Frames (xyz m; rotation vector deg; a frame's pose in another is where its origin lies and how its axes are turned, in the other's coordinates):
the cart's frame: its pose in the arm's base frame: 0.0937 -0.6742 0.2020 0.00 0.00 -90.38
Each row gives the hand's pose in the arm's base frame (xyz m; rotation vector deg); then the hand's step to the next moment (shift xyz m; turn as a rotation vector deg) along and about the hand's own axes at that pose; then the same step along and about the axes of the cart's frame.
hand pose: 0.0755 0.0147 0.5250 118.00 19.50 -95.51
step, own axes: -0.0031 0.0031 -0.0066 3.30 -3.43 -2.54
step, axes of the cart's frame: -0.0010 0.0063 0.0046 -3.91 1.30 -3.48
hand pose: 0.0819 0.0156 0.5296 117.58 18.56 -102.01
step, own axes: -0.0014 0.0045 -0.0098 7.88 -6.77 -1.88
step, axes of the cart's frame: -0.0005 0.0104 0.0031 -6.19 0.01 -8.55
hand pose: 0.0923 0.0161 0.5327 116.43 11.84 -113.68
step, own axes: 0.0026 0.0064 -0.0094 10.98 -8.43 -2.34
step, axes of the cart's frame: 0.0034 0.0110 -0.0018 -7.59 0.06 -11.81
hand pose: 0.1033 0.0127 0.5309 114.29 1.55 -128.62
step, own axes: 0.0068 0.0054 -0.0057 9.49 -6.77 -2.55
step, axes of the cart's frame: 0.0053 0.0055 -0.0070 -6.11 0.63 -10.23
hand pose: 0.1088 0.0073 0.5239 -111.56 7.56 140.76
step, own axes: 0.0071 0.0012 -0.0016 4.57 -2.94 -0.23
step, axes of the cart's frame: 0.0017 -0.0001 -0.0072 -2.69 -0.68 -4.68
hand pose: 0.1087 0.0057 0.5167 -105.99 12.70 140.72
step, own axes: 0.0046 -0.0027 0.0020 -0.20 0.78 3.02
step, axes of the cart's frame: -0.0028 -0.0028 -0.0041 0.33 -2.92 1.07
